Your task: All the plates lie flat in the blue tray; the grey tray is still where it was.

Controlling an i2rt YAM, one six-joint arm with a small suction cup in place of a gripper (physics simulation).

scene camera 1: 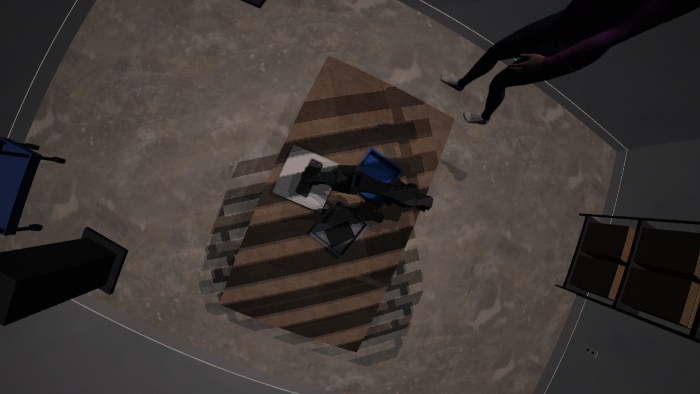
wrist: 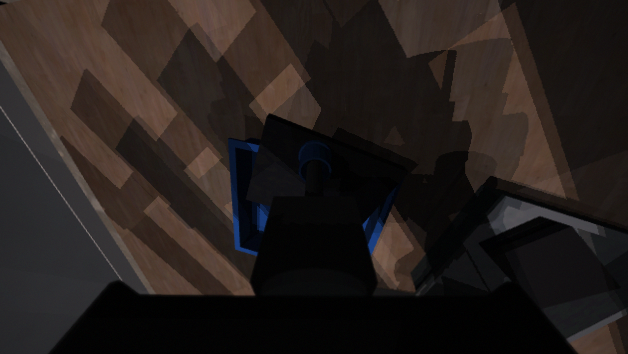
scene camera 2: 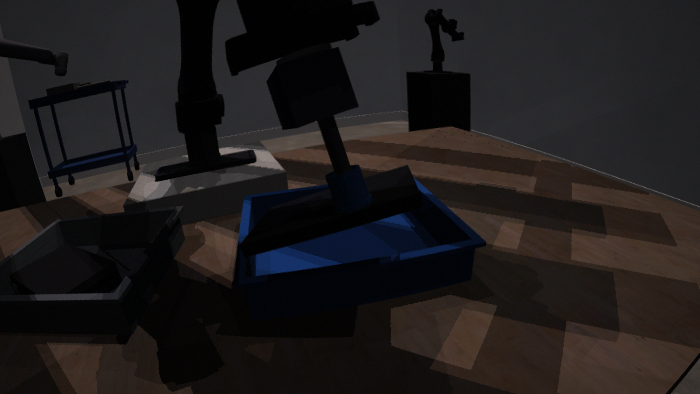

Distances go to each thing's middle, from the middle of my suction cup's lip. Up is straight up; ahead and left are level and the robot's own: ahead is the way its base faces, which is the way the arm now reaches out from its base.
The blue tray (scene camera 2: 428, 248) is 14 cm behind my suction cup, 4 cm to the left of it and 11 cm below it.
